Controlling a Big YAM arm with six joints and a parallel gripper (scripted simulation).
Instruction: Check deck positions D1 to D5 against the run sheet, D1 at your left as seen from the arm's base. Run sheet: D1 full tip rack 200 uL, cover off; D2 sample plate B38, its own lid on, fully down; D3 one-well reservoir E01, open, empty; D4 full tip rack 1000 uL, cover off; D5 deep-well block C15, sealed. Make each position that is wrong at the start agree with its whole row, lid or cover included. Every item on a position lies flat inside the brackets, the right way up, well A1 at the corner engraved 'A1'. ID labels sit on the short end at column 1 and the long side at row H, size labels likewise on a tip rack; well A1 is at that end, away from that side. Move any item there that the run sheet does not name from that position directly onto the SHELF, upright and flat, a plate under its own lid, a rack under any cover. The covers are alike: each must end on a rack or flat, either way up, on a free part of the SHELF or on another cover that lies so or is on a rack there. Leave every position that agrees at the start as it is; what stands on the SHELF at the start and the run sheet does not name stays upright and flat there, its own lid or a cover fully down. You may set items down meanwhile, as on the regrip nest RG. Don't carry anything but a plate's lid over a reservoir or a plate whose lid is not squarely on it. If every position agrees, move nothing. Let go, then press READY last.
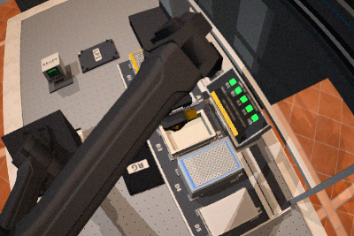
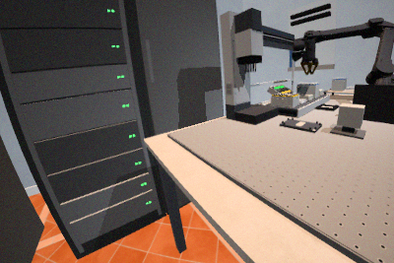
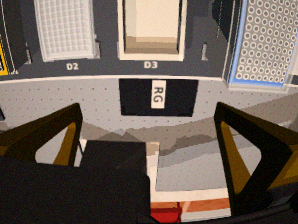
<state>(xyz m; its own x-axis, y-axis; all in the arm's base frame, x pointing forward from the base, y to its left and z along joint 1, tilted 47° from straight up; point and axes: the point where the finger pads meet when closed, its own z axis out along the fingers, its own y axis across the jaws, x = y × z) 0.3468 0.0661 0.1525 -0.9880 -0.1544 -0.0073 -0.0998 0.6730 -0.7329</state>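
Now: the blue-framed tip rack 120 mm to the right of my hand, 110 mm below it and 60 mm ahead of it. Also, from my hand: one-well reservoir: 160 mm below, 50 mm ahead; then yellow-framed tip rack: 250 mm to the left, 130 mm below, 30 mm ahead; then black regrip nest: 220 mm below, 110 mm behind, 30 mm to the right.
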